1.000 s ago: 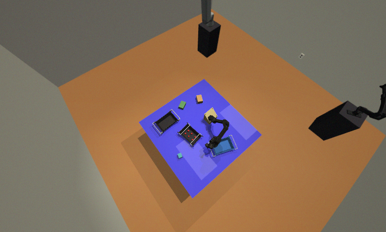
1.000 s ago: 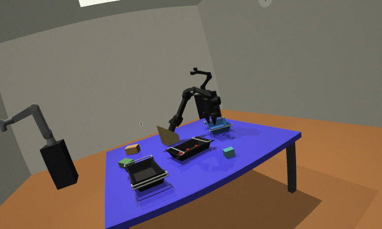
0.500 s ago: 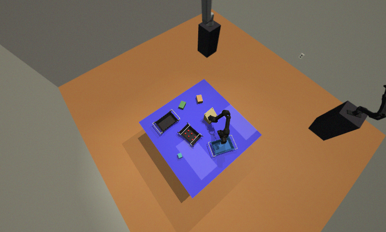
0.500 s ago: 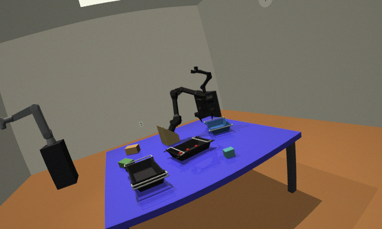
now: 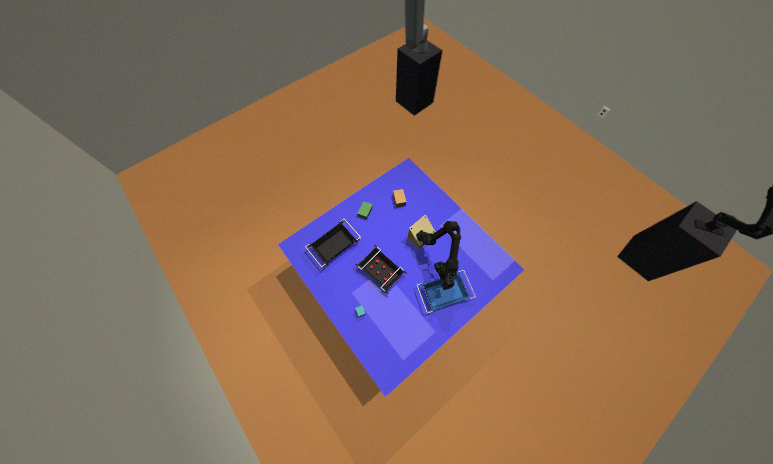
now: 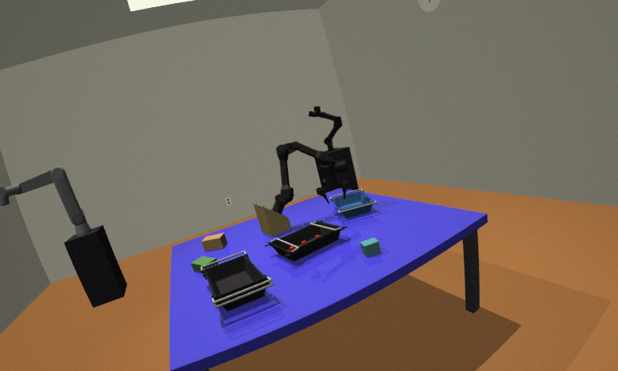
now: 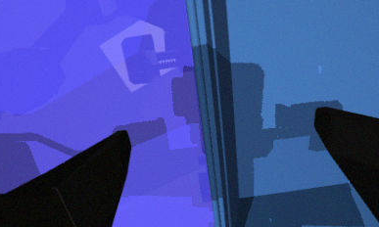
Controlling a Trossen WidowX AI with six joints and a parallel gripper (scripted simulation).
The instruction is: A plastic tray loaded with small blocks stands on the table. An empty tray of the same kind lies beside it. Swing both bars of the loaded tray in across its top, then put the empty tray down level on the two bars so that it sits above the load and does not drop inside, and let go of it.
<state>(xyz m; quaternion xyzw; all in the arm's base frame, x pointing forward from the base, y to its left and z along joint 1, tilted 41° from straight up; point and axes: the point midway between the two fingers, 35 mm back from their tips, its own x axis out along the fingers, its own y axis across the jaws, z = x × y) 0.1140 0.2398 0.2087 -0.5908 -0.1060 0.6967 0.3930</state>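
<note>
Now: gripper tip 3 cm short of the blue tray, 8 cm to the right of it and 3 cm above it. Also, from my gripper tip: teal block 55 cm ahead, 21 cm to the right, 5 cm below; then orange block 25 cm behind, 68 cm to the right, 4 cm below; then green block 2 cm ahead, 79 cm to the right, 5 cm below.
</note>
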